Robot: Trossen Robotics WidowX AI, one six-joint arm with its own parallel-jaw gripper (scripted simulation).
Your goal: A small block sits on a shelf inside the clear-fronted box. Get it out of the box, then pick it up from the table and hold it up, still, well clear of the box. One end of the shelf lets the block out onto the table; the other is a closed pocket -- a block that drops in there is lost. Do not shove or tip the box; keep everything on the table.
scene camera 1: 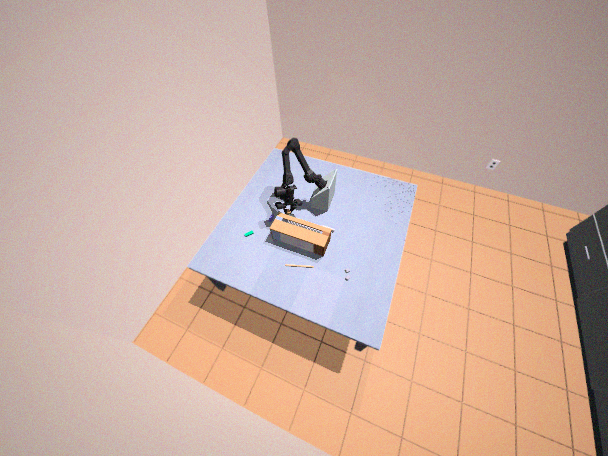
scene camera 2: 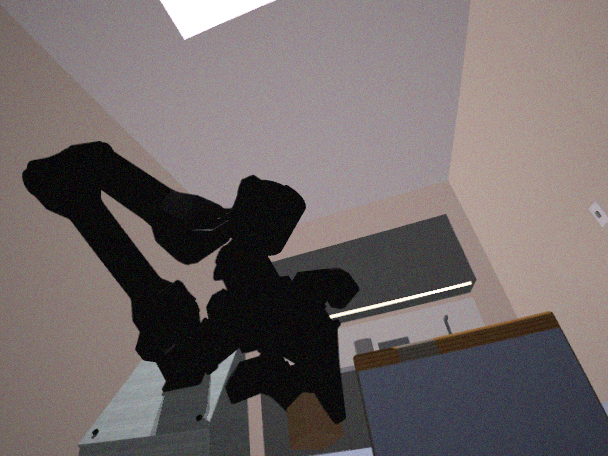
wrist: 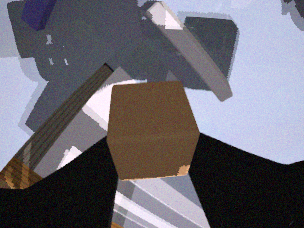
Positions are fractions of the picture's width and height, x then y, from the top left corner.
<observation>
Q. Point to a clear-fronted box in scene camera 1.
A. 0.49,0.51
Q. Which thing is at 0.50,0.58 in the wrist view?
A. A brown block.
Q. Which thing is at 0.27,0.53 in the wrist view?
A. A clear-fronted box.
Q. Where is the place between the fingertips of my gripper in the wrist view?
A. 0.49,0.60
</observation>
